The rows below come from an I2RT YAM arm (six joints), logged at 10 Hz.
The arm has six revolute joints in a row. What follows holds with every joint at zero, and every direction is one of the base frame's. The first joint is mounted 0.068 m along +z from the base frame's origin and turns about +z. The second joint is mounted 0.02 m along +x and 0.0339 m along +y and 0.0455 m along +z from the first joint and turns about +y. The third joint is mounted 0.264 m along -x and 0.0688 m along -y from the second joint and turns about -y. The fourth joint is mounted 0.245 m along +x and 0.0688 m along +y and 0.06 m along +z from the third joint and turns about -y. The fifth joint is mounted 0.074 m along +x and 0.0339 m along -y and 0.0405 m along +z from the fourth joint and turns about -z. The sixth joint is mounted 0.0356 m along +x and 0.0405 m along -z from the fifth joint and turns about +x. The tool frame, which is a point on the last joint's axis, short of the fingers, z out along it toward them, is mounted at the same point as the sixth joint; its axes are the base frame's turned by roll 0, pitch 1.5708 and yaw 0 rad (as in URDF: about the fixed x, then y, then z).
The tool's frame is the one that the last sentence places.
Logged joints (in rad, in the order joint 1, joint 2, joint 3, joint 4, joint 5, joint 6), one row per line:
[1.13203 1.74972 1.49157 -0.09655 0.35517 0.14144]
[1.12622 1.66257 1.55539 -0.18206 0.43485 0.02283]
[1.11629 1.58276 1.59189 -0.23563 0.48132 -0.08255]
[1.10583 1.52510 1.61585 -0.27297 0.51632 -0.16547]
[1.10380 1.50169 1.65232 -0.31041 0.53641 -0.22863]
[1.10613 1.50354 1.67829 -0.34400 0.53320 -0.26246]
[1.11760 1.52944 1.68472 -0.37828 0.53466 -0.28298]
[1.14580 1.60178 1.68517 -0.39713 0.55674 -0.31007]
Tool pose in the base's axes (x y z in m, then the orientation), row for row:
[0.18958 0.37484 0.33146 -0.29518 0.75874 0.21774 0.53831]
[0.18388 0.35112 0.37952 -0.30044 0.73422 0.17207 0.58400]
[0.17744 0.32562 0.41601 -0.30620 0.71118 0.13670 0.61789]
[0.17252 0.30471 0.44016 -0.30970 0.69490 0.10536 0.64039]
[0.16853 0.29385 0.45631 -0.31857 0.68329 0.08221 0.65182]
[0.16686 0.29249 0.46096 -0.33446 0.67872 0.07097 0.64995]
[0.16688 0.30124 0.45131 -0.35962 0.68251 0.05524 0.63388]
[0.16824 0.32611 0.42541 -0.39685 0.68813 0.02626 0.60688]
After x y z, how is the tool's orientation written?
As a quaternion, x y z w.
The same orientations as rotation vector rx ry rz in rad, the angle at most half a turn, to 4 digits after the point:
[-0.7022 1.8049 0.5180]
[-0.7011 1.7134 0.4015]
[-0.7047 1.6367 0.3146]
[-0.7063 1.5848 0.2403]
[-0.7232 1.5512 0.1866]
[-0.7598 1.5420 0.1612]
[-0.8223 1.5606 0.1263]
[-0.9174 1.5908 0.0607]

